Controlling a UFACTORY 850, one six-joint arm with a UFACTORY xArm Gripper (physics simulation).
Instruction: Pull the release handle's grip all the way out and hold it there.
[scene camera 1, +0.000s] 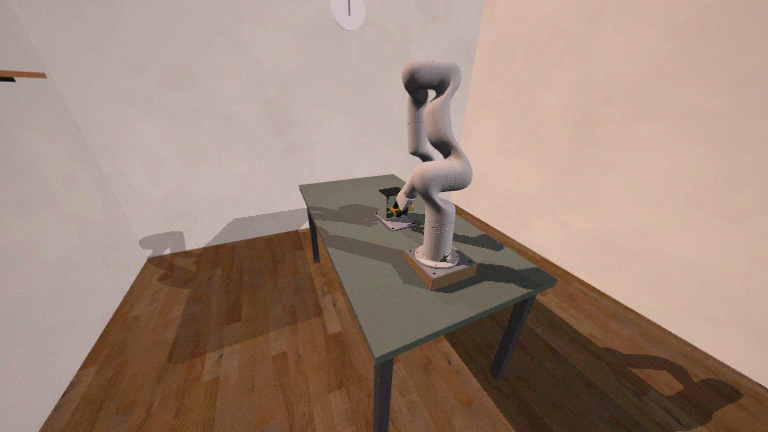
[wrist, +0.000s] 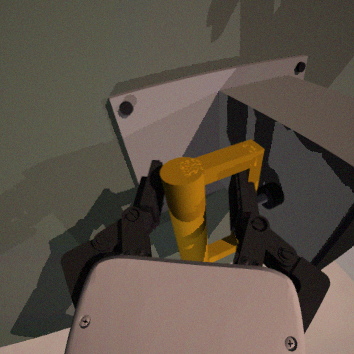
Labels:
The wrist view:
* my gripper: 196, 174
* pale base plate: 179, 117

